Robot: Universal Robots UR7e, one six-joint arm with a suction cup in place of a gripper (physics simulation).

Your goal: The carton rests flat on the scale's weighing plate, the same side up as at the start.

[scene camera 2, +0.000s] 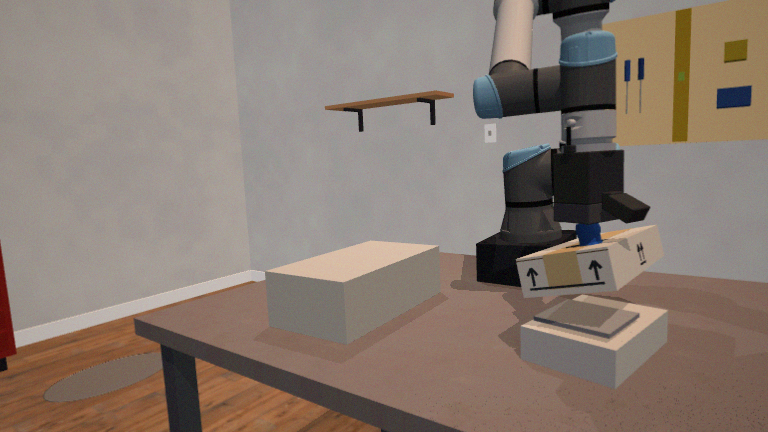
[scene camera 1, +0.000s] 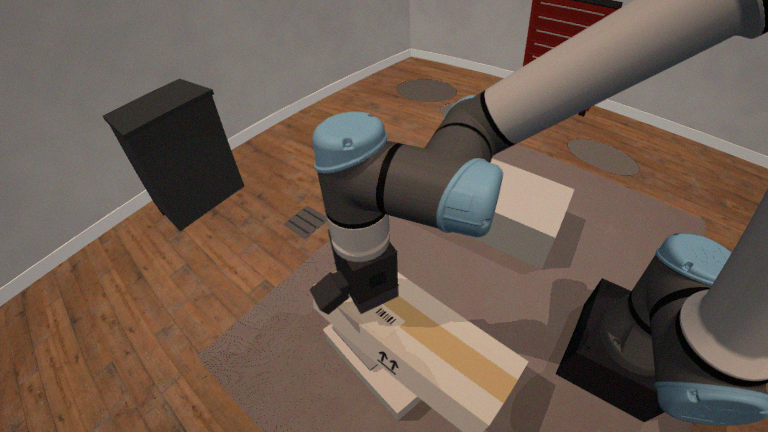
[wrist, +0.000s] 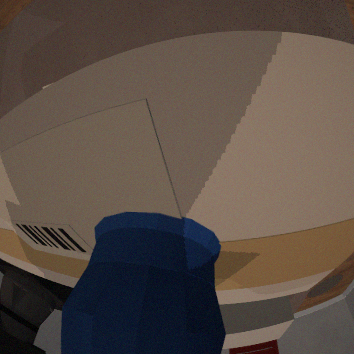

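Pixels of known places: end effector, tool point: (wrist: 160, 231); arm's base, origin of the base link: (scene camera 2: 530, 236) (scene camera 1: 637, 337) (wrist: 30, 288).
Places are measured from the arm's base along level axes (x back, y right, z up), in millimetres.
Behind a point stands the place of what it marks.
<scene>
The carton (scene camera 1: 456, 351) @(x -288, y -207, z 60 mm) (scene camera 2: 563, 272) @(x -528, y -181, z 46 mm) (wrist: 280, 150) is a long pale box with a tan tape strip, a barcode label and up arrows pointing upward. It hangs slightly tilted above the scale (scene camera 1: 378, 386) @(x -383, y -285, z -53 mm) (scene camera 2: 569, 351) @(x -521, y -188, z -72 mm), with a gap visible in the scene camera 2 view. The grey weighing plate (scene camera 1: 357, 353) @(x -446, y -258, z -38 mm) (scene camera 2: 588, 317) @(x -462, y -205, z -38 mm) is partly hidden by the carton in the scene camera 1 view. My gripper (scene camera 1: 370, 284) @(x -448, y -203, z 63 mm) (scene camera 2: 589, 234) (wrist: 157, 245) has its blue suction cup on the carton's top near one end, by the label. The carton's long edges are turned relative to the scale's in the scene camera 1 view.
A large white block (scene camera 1: 531, 196) @(x -301, y 267, z 6 mm) (scene camera 2: 354, 300) @(x -545, y 173, z -35 mm) stands on the table (scene camera 1: 290, 343) @(x -600, y -300, z -108 mm) (scene camera 2: 230, 343) @(x -662, y 373, z -108 mm), apart from the scale. The black robot base (scene camera 1: 596, 354) @(x -69, y -69, z -1 mm) (scene camera 2: 494, 263) @(x -94, y 65, z -55 mm) stands behind the scale in the scene camera 2 view. A black cabinet (scene camera 1: 177, 166) is off the table.
</scene>
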